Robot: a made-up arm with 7 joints.
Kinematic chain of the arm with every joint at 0, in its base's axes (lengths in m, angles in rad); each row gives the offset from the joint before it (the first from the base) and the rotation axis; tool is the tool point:
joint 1: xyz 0 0 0 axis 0 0.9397 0.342
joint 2: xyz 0 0 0 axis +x
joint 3: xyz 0 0 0 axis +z
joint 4: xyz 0.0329 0 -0.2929 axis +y
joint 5: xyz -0.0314 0 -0.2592 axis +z
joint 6: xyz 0 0 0 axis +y
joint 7: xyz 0 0 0 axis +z
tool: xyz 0 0 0
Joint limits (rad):
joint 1: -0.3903..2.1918
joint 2: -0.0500..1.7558
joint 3: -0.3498..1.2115
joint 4: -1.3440..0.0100
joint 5: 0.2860..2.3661
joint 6: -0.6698..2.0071
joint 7: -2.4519..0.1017
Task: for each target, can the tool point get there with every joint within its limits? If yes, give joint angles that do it. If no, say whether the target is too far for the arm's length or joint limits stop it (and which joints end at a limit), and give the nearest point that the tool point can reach.
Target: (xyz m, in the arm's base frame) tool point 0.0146 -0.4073 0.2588
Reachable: no: joint limits stop it (at a limit: joint 1, joint 2, joint 4) | nearest point -0.4128 -0.3033 0.2051 | short by 0.443 m
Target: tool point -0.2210 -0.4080 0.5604
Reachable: no: too far | nearest point -0.4245 -0.2703 0.2262 | short by 0.415 m
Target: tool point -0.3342 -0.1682 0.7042
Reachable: no: too far | nearest point -0.4449 -0.0476 0.3228 | short by 0.415 m
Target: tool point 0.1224 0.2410 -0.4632
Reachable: yes | joints -0.0614 0.1570 1.0742 -0.7650 0.9598 0.2499 -0.2068
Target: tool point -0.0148 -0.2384 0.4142
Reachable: no: joint limits stop it (at a limit: joint 1, joint 4) | nearest point -0.4306 -0.2493 0.2385 | short by 0.452 m
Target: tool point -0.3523 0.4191 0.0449
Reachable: yes | joints 1.5126 0.9915 0.9535 -0.5392 0.9606 0.0341 -0.4101
